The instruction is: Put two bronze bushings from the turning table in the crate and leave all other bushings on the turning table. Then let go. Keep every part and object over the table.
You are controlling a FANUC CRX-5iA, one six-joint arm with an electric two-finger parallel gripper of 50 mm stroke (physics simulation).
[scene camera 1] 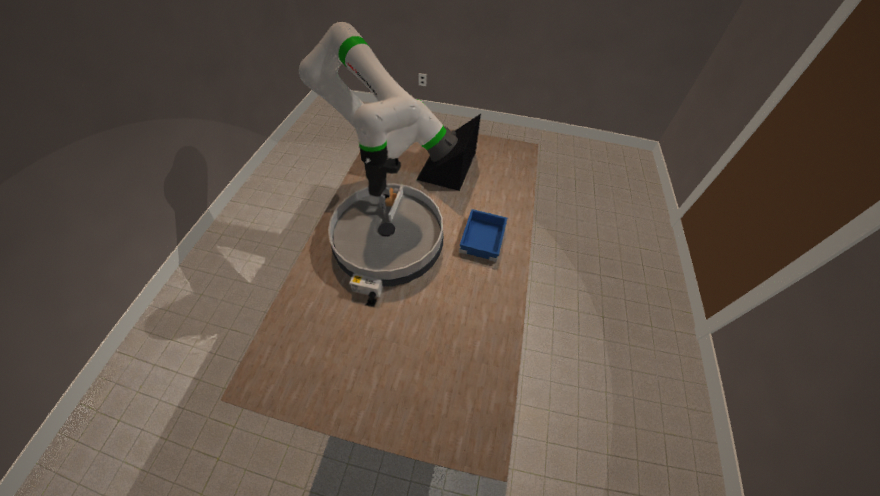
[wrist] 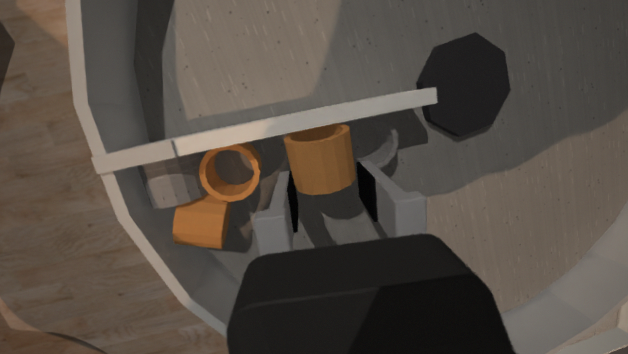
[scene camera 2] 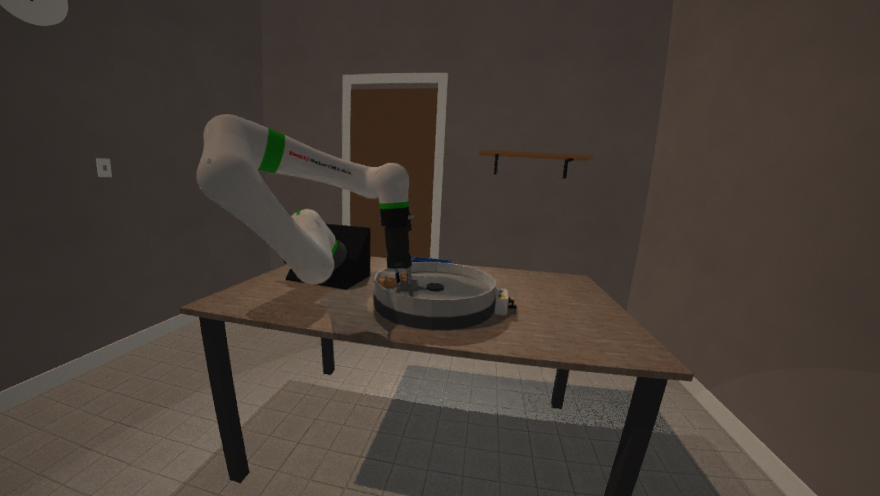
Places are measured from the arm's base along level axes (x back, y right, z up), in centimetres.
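Pixels of known places: gripper, fingertip midpoint: (scene camera 1: 385, 204) (wrist: 326, 184) (scene camera 2: 403, 282); arm's base, link origin: (scene camera 1: 445, 149).
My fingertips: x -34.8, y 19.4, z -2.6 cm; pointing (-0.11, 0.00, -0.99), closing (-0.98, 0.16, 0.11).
Note:
For each thing: its top centre in the pictures, then the offset to it from my fingertips. "pt": a spot on its surface instead. Level surfaces: height alone.
- third bronze bushing, top centre: (wrist: 197, 229) dz +0.9, dx +7.5, dy -0.1 cm
- blue crate, top centre: (scene camera 1: 484, 230) (scene camera 2: 429, 262) dz -2.4, dx -5.2, dy -39.6 cm
- black hub, top centre: (wrist: 468, 86) (scene camera 2: 435, 285) (scene camera 1: 386, 228) dz -1.3, dx -10.7, dy -2.8 cm
- small white control unit, surface spot: (scene camera 2: 501, 300) pt dz -2.3, dx -33.3, dy +4.4 cm
- wooden table, surface height: dz -7.5 cm
Three bronze bushings lie on the turning table (scene camera 1: 406, 262) (scene camera 2: 468, 305) (wrist: 505, 220) against its white guide bar (wrist: 263, 127). One bronze bushing (wrist: 319, 158) lies on its side between my fingers. A second bronze bushing (wrist: 229, 171) stands on end to its left. A third bronze bushing (wrist: 200, 222) lies below that one near the rim. Grey bushings (wrist: 168, 187) (wrist: 385, 147) lie beside them, partly hidden. My gripper (wrist: 326, 184) (scene camera 1: 380, 200) (scene camera 2: 399, 274) is open, low over the table, with a finger on each side of the first bushing. The blue crate (scene camera 1: 484, 232) stands right of the turning table.
A black hub (wrist: 463, 83) (scene camera 1: 386, 229) sits at the turning table's middle. A black box (scene camera 1: 455, 154) (scene camera 2: 350, 256) holds the arm's base behind it. A small white control unit (scene camera 1: 365, 287) (scene camera 2: 501, 300) sits at the turning table's edge on the wooden table (scene camera 1: 394, 382) (scene camera 2: 572, 333).

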